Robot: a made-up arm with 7 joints.
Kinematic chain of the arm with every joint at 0, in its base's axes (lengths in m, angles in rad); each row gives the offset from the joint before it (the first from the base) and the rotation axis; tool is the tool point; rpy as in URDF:
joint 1: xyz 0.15 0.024 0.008 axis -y
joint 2: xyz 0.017 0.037 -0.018 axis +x
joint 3: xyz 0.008 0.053 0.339 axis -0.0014 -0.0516 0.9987
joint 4: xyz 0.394 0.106 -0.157 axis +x
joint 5: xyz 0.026 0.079 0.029 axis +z
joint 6: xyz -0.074 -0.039 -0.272 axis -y
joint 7: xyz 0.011 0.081 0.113 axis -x
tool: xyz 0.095 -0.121 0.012 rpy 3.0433 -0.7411 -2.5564
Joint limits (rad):
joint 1: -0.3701..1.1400
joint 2: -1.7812..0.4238
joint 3: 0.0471..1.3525
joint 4: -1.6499..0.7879
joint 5: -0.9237..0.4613
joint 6: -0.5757..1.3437
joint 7: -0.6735..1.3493
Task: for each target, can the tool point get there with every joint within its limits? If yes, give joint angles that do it. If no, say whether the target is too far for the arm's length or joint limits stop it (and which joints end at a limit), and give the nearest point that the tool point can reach.
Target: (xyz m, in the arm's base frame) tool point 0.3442 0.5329 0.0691
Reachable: yes | joints 0.8771 -0.3968 0.9990 0.0474 -0.2120 0.1125 0.0549
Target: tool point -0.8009 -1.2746 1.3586
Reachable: no: too far | nearest point 0.1840 -0.0550 0.5119 | short by 1.782 m
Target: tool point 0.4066 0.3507 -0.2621
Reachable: yes | joints 0.5626 -1.0672 1.0833 0.4633 0.2312 1.0472 -0.4507
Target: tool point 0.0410 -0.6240 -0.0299
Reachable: no: joint limits stop it (at a limit: joint 1, joint 2, joint 3, joint 5, joint 6, joint 7) | nearest point 0.0013 -0.1496 -0.3101 | short by 0.552 m
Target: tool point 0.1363 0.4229 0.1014
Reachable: yes | joints 0.2908 -0.0043 1.2251 0.3070 0.0720 1.0680 0.1737
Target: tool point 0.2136 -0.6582 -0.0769
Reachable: no: joint limits stop it (at a limit: joint 2, joint 3, joint 5, joint 6, joint 7) | nearest point 0.3562 -0.1483 -0.2672 | short by 0.563 m
